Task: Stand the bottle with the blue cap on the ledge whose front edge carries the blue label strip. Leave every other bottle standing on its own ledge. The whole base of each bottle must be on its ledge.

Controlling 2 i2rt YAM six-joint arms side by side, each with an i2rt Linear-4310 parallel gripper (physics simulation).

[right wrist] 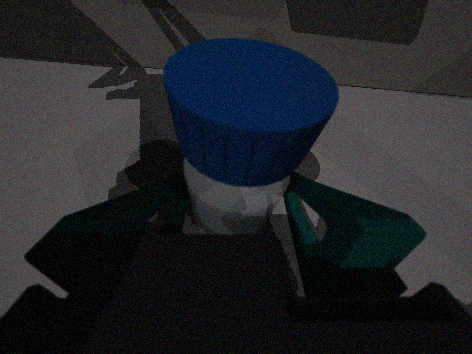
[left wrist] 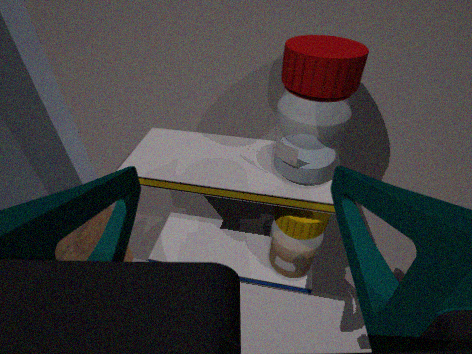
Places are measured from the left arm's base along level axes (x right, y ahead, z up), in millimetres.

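Pixels of known places: left gripper, fingertip midpoint: [left wrist: 235,177].
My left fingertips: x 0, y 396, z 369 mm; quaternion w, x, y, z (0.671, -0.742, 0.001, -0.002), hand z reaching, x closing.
Observation:
Ahead of a thing's pixels: the offset from my left fingertips to its middle. "spot": to the spot under its first point. Level surfaces: height alone.
The blue-capped bottle @[dx +302, dy -130, dz -316 mm] [right wrist: 235,210] is clear and stands between the spread fingers of my right gripper [right wrist: 235,176]; its base is hidden. The ledge with the blue strip @[dx -3, dy +105, dz -216 mm] [left wrist: 200,240] is the lower one in the left wrist view, its blue strip @[spot: dx +47, dy +54, dz -216 mm] [left wrist: 275,285] partly covered by a dark gripper part. A yellow-capped bottle @[dx +67, dy +83, dz -157 mm] [left wrist: 295,252] stands at its right end. A red-capped bottle @[dx +60, dy +92, dz -17 mm] [left wrist: 315,120] stands on the right of the upper ledge @[dx -3, dy +105, dz -76 mm] [left wrist: 175,155], which has a yellow strip @[spot: dx -8, dy +65, dz -75 mm] [left wrist: 225,192]. My left gripper [left wrist: 235,177] is wide open and empty, in front of the ledges.
A pale surface @[dz -369 mm] [left wrist: 300,315] lies below the blue strip. A grey-blue upright shape [left wrist: 30,100] is at the left edge, and a brown rounded thing [left wrist: 85,235] shows behind the left finger. In the right wrist view, a pale surface [right wrist: 400,150] with shadows surrounds the bottle.

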